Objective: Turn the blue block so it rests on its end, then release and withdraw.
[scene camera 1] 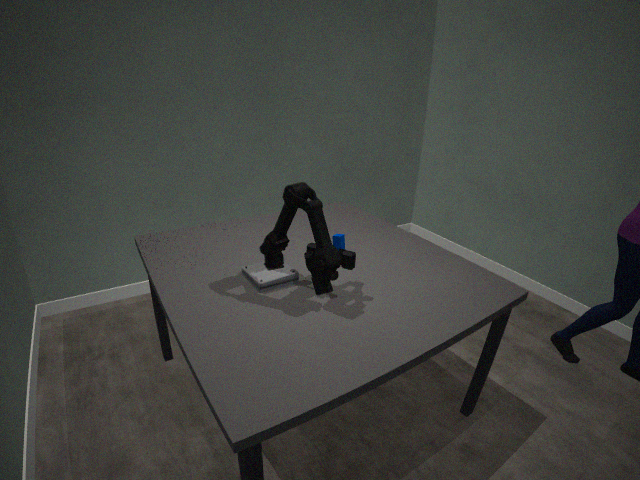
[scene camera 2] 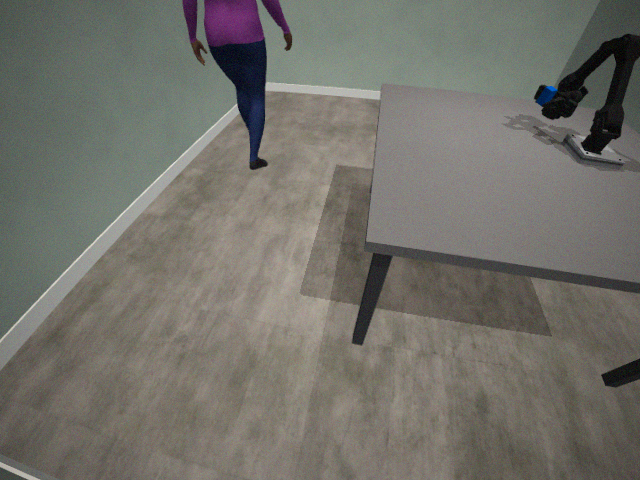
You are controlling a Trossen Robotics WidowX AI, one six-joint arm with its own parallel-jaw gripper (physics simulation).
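Note:
The blue block is held up off the table. In the scene camera 1 view its upper part shows above the gripper and looks roughly upright; its lower part is hidden. In the scene camera 2 view it looks tilted, with dark finger parts beside it. My gripper is shut on the blue block, and the arm bends down behind it. The shadows of arm and gripper lie on the table below. The fingertips are small and dark, so the exact grip is hard to see.
The arm's pale base plate lies on the table close to the gripper. A person in a purple top and blue trousers is on the floor beyond the table. Walls stand behind the table.

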